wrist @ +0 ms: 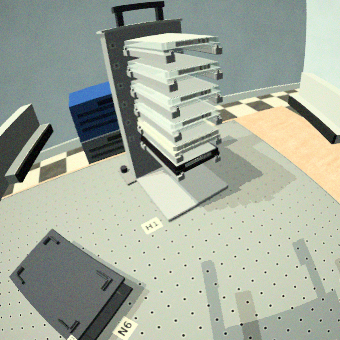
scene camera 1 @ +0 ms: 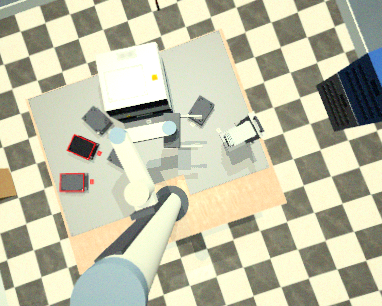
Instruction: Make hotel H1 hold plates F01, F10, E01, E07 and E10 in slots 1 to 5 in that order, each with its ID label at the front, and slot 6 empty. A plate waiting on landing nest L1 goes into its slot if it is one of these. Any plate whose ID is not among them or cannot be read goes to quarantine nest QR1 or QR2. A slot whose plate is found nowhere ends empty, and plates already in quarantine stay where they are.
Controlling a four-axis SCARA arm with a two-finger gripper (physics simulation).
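Places are measured from the arm's base along level axes (x right, y ahead, z up), in millimetres.
Pixels of known places: gripper, fingertip midpoint: (wrist: 169, 92) (scene camera 1: 202, 131).
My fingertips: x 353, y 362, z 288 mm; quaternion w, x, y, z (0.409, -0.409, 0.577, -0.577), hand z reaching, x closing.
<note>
Ahead of a thing's pixels: the offset from my fingertips to its top centre. "*": to the spot under its first point.
Hotel H1 (scene camera 1: 258, 125) (wrist: 119, 75) stands upright at the table's right side. In the wrist view, pale plates lie in its levels up to the top plate @(dy -83, dx +200, dz +10 mm) (wrist: 172, 41); a black plate @(* dy -96, dx +139, dz -175 mm) (wrist: 200, 159) lies in the lowest. Their front labels are too small to read. My gripper (scene camera 1: 201, 131) (wrist: 169, 92) is open and empty, left of the hotel and apart from it. Two red-edged nests are at the far left: one @(dy +208, dx -793, dz -221 mm) (scene camera 1: 82, 146) shows black inside, the other @(dy -1, dx -926, dz -220 mm) (scene camera 1: 73, 182) grey. I cannot tell which nest is L1.
Grey nest N6 @(dy +173, dx +58, dz -219 mm) (scene camera 1: 201, 110) (wrist: 67, 285) is beside my gripper. A white machine @(dy +442, dx -280, dz -28 mm) (scene camera 1: 131, 77) stands at the back. Another grey nest @(dy +351, dx -641, dz -215 mm) (scene camera 1: 97, 120) is left of it; one more @(dy +48, dx -559, dz -215 mm) (scene camera 1: 115, 159) is partly under my arm. Blue (scene camera 1: 367, 87) (wrist: 95, 111) and dark boxes stand beyond the table.
</note>
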